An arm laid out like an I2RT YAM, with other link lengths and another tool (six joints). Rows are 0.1 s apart.
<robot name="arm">
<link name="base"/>
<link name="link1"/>
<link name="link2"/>
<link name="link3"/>
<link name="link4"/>
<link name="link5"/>
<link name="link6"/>
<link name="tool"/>
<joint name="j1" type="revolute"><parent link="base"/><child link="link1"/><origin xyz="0 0 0.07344"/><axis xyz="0 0 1"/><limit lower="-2.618" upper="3.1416"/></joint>
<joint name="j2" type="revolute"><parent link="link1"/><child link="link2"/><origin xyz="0.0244 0.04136 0.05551"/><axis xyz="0 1 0"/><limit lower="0" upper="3.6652"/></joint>
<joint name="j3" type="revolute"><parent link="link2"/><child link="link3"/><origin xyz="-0.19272 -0.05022 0"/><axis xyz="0 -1 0"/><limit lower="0" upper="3.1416"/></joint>
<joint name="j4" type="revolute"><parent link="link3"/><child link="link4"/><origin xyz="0.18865 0.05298 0.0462"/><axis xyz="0 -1 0"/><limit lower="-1.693" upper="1.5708"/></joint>
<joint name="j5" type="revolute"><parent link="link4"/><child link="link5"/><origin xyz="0.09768 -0.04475 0.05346"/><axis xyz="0 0 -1"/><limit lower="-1.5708" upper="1.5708"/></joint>
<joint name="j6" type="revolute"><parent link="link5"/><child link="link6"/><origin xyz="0.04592 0 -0.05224"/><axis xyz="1 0 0"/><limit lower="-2.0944" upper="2.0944"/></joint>
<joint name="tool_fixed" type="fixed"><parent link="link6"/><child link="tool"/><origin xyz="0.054 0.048 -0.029" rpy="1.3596 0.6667 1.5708"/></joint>
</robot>
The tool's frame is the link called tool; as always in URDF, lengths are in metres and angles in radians.
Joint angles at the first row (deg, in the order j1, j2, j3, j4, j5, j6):
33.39, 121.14, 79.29, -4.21, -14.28, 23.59
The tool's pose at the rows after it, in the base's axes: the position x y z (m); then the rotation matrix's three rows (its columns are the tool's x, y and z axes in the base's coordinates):
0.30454, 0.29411, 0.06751; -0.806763, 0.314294, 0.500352; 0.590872, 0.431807, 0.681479; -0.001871, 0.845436, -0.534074
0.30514, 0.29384, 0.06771; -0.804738, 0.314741, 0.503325; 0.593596, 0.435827, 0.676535; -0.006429, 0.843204, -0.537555
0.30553, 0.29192, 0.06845; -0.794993, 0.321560, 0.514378; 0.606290, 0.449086, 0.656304; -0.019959, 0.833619, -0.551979
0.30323, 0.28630, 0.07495; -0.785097, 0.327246, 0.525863; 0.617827, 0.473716, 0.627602; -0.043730, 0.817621, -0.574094
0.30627, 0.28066, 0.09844; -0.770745, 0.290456, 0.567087; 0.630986, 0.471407, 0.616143; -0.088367, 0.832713, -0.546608
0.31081, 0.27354, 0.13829; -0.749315, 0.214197, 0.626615; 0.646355, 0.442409, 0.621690; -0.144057, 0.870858, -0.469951
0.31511, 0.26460, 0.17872; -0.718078, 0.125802, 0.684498; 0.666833, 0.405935, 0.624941; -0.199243, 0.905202, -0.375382
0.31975, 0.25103, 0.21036; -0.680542, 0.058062, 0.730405; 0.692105, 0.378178, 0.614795; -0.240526, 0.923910, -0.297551
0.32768, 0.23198, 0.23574; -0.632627, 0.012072, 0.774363; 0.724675, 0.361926, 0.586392; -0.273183, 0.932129, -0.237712
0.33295, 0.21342, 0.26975; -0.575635, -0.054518, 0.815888; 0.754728, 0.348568, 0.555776; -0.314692, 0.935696, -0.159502
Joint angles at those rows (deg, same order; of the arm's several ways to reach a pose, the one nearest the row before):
33.39, 121.21, 79.33, -4.34, -14.35, 23.55
33.39, 121.18, 79.61, -4.80, -13.98, 23.46
33.43, 120.60, 79.88, -6.33, -12.54, 23.44
33.36, 118.21, 79.85, -9.85, -10.63, 22.85
32.86, 113.73, 79.87, -12.01, -8.93, 21.91
31.94, 107.20, 79.92, -13.12, -7.86, 20.73
30.76, 101.16, 80.20, -13.17, -7.07, 19.55
28.86, 96.53, 80.58, -13.26, -6.79, 18.46
25.96, 93.25, 81.67, -13.93, -6.72, 17.41
23.29, 89.95, 84.53, -15.33, -6.44, 16.12

